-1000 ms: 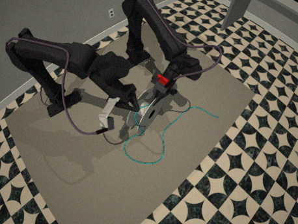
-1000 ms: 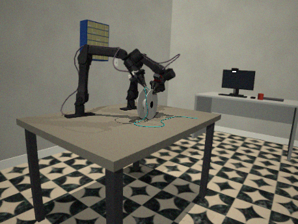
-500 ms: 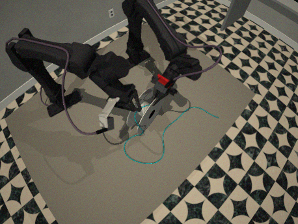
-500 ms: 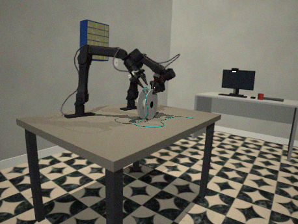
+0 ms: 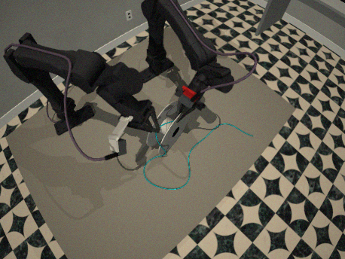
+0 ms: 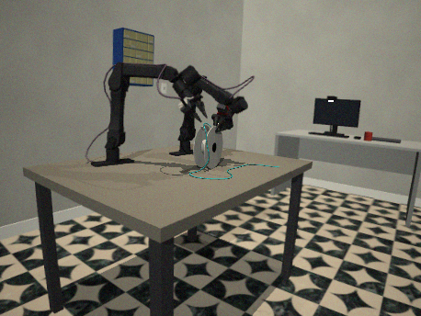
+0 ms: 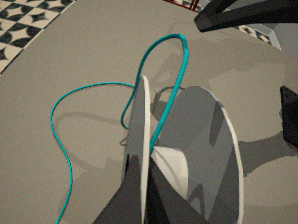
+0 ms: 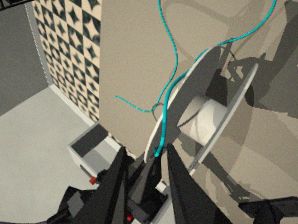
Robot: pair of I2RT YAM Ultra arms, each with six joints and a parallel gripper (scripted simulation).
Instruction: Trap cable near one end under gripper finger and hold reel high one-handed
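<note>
Now: left hand 8 cm above the white reel, 2 cm to the left of it and 2 cm past it.
</note>
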